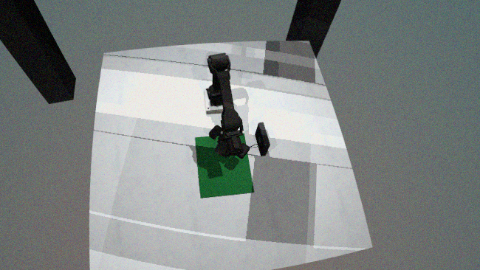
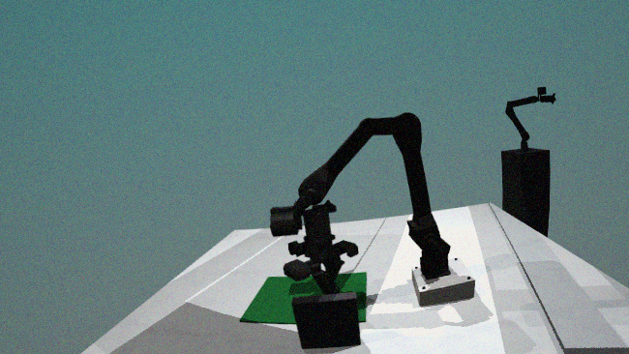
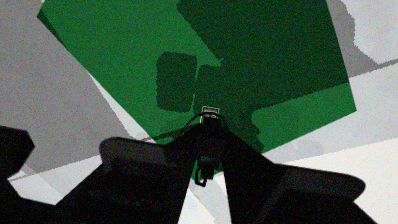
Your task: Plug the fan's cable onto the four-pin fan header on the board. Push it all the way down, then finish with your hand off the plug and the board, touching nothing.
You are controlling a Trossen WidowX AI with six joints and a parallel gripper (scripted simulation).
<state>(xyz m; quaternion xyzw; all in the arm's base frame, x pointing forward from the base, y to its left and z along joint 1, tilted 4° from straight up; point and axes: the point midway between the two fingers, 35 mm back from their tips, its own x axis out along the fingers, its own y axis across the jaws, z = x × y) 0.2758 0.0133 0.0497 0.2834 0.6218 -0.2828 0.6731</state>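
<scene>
My gripper tip is now 10 mm to the right of the black plug, 10 mm below it and 10 mm past it. Round my gripper tip: whitish fan header 40 mm below, 10 mm to the left; green board 60 mm ahead, 50 mm below, 30 mm to the right; black fan 160 mm to the left, 20 mm behind, 20 mm above.
</scene>
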